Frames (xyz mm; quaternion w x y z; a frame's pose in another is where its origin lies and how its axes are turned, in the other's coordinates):
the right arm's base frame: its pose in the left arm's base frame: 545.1 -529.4 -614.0 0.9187 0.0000 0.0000 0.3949
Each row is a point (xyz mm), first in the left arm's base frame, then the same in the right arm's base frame.
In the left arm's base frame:
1: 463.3 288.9 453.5
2: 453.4 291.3 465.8
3: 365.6 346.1 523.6
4: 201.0 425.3 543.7
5: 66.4 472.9 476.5
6: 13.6 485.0 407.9
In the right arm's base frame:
1: 537.5 622.4 1067.5
2: 532.4 631.3 1079.8
3: 511.8 732.7 1137.6
4: 456.0 906.6 1157.7
5: 397.9 1037.0 1090.5
6: 370.3 1083.7 1021.9

